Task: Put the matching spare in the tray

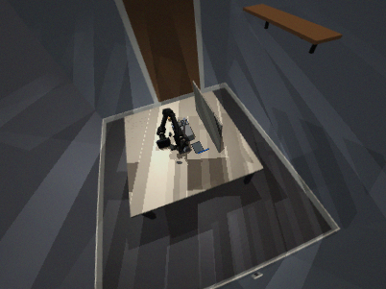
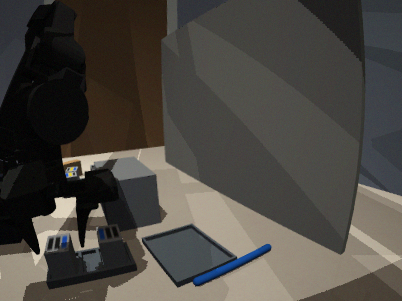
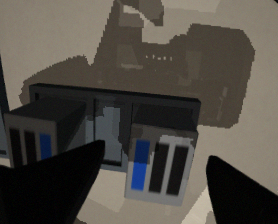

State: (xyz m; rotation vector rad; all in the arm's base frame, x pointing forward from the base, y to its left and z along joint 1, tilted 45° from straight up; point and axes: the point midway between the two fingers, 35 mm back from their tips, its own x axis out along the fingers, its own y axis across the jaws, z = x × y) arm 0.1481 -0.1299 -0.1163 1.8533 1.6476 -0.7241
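My gripper tip is right at the grey spare block. Also, from my gripper tip: dark rack: 4 cm below, 4 cm ahead; dark tray: 18 cm ahead, 4 cm below, 2 cm to the right; dark rectangle: 12 cm to the right, 6 cm behind, 4 cm below.
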